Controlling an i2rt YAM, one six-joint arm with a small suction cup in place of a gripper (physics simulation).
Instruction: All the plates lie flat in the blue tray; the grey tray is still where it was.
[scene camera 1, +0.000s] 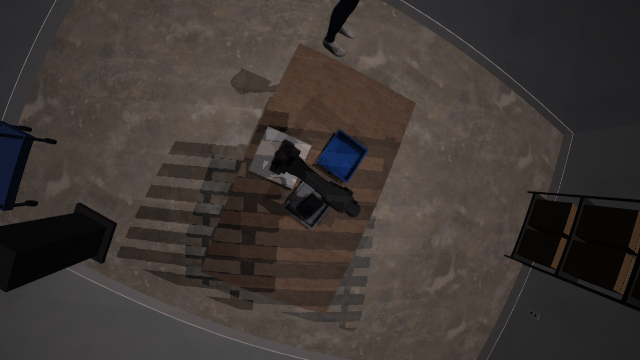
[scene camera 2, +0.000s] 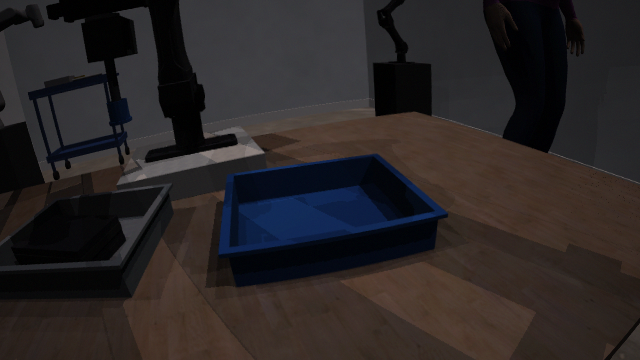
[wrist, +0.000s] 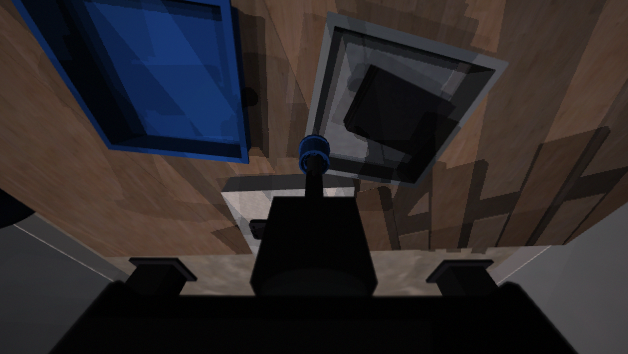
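Seen in the pictures: hand, tool point: (scene camera 2: 121, 122) (wrist: 314, 149); arm's base, link origin: (scene camera 2: 191, 149).
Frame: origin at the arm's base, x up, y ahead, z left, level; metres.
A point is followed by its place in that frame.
A stack of dark square plates (scene camera 1: 303, 205) {x -0.007, y 0.238, z -0.201 m} (scene camera 2: 67, 236) {x -0.007, y 0.296, z -0.181 m} (wrist: 400, 107) {x -0.007, y 0.294, z -0.190 m} lies in the grey tray (scene camera 1: 298, 217) {x -0.014, y 0.244, z -0.281 m} (scene camera 2: 60, 284) {x -0.031, y 0.375, z -0.172 m} (wrist: 415, 43) {x -0.002, y 0.373, z -0.184 m}; their number is too dark to tell. The blue tray (scene camera 1: 342, 156) {x -0.049, y 0.327, z 0.176 m} (scene camera 2: 335, 256) {x -0.032, y 0.426, z 0.151 m} (wrist: 170, 55) {x -0.049, y 0.360, z 0.158 m} stands beside it on the table, with no plate in it. My gripper, a blue suction cup (scene camera 2: 119, 111) (wrist: 314, 154) on a black stem, is open, with nothing on it. It hangs in the air, above the height of both trays. In the wrist view it overlaps the near left part of the grey tray's rim. The arm hides the cup in scene camera 1.
The arm's white base block (scene camera 2: 215, 175) {x -0.023, y 0.129, z 0.044 m} (wrist: 240, 201) {x 0.000, y 0.097, z 0.104 m} stands behind the trays. A person (scene camera 1: 341, 22) (scene camera 2: 535, 85) stands beyond the table's far end. A blue cart (scene camera 2: 90, 148) and a black pedestal (scene camera 2: 402, 90) stand off the table.
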